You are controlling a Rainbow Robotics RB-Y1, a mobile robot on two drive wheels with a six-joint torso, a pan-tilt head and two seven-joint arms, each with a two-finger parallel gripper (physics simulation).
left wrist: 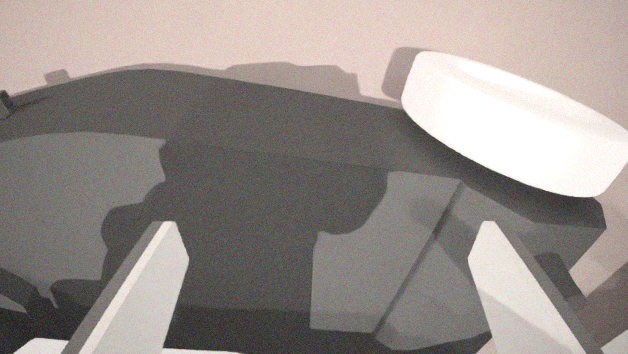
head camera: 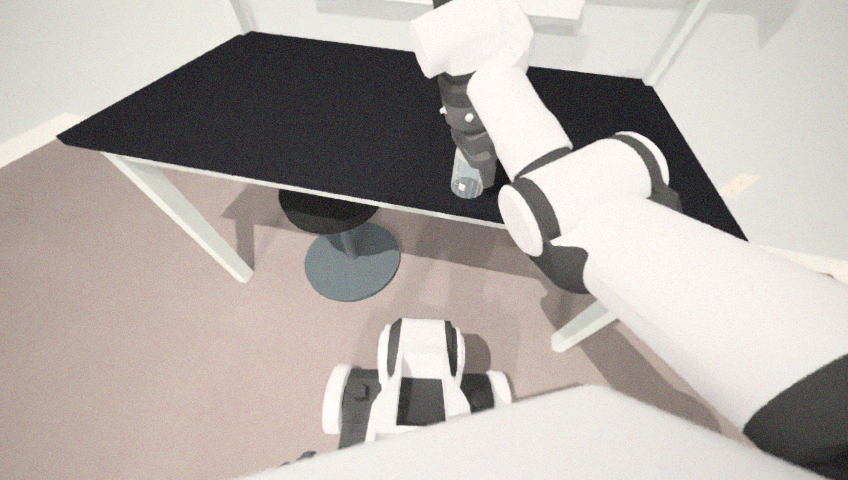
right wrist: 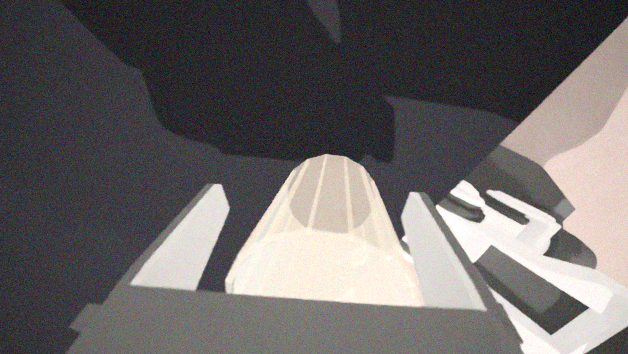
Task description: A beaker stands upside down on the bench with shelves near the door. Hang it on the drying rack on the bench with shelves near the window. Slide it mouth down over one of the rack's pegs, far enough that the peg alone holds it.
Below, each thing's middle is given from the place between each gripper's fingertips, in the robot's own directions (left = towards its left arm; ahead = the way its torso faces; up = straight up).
Now: right hand 2 cm to the right of the clear beaker point(head camera: 466, 182) and 1 cm past it.
Right now my left hand is 43 cm short of the clear beaker, 45 cm to the left of it and 54 cm below it.
